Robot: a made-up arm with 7 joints. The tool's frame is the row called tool.
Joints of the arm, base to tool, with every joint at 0 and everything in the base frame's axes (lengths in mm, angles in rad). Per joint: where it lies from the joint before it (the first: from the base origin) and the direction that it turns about. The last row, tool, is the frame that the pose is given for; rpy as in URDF.
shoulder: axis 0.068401 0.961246 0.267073 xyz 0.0 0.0 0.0
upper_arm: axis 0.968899 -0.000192 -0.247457 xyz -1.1 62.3 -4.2
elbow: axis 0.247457 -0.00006 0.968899 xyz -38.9 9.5 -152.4
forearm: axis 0.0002 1 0.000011 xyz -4.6 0.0 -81.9
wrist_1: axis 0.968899 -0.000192 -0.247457 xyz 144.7 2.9 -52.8
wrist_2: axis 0.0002 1 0.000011 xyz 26.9 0.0 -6.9
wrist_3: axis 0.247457 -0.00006 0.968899 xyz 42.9 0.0 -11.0
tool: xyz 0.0 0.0 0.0 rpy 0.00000 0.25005 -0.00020
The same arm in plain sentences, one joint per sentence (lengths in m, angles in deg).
The arm has seven revolute joints in a row. What follows holds with every joint at zero, and every direction is one of the base frame's. The first joint sits at the same point as the base frame's origin and turns about the direction (0.068403, 0.961235, 0.26711). The second joint sits 0.0011 m along -x and 0.0623 m along +y and 0.0042 m along -z from the first joint and turns about the direction (0.968889, -0.0002, -0.247497). The third joint sits 0.0389 m along -x and 0.0095 m along +y and 0.1524 m along -z from the second joint and turns about the direction (0.247497, -0.0001, 0.968889). The fourth joint sits 0.0046 m along -x and 0.0819 m along -z from the third joint and turns about the direction (0.0002, 1, 0). The fifth joint sits 0.1447 m along +x and 0.0029 m along +y and 0.0528 m along -z from the fourth joint and turns about the direction (0.968889, -0.0002, -0.247497). The sixth joint sits 0.0269 m along +x and 0.0069 m along -z from the fifth joint and turns about the direction (0.0002, 1, 0). The seventh joint sits 0.0429 m along +x and 0.011 m along -z from the sixth joint and turns about the direction (0.247497, -0.0001, 0.968889). The tool frame, which is the frame that the pose is given for, sits at the same point as the seventh joint; its axes are the base frame's turned by roll 0, pitch 14.33 and yaw -0.01 deg (as in URDF: about the fixed x, then y, then z).
